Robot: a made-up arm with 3 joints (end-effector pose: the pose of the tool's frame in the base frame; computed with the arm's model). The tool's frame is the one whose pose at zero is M.
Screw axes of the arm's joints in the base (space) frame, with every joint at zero. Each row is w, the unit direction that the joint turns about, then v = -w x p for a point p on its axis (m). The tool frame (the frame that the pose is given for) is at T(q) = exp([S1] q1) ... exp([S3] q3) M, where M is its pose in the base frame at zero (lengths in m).
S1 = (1, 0, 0, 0, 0.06, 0)
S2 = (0, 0, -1, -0.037, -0.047, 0)
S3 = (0, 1, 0, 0.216, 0, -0.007)
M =
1 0 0 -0.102
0 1 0 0.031
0 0 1 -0.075
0 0 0 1
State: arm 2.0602 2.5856 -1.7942
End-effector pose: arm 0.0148 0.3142 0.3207 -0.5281 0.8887 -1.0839
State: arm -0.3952 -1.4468 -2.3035
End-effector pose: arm -0.0412 -0.1375 -0.3604 1.3374 -1.5519 0.9999
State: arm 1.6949 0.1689 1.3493
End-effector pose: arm 0.1064 0.1506 0.0836 1.5111 1.1277 1.0339
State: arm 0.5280 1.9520 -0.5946
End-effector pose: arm -0.0088 0.2353 -0.0487 -0.2207 0.1126 -1.8867
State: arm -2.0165 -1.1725 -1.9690
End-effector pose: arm -0.0621 -0.3712 0.2532 -0.3292 -0.2540 1.7142
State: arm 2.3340 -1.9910 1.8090
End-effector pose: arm -0.1229 0.0036 0.3701 0.1099 -0.6778 1.3104
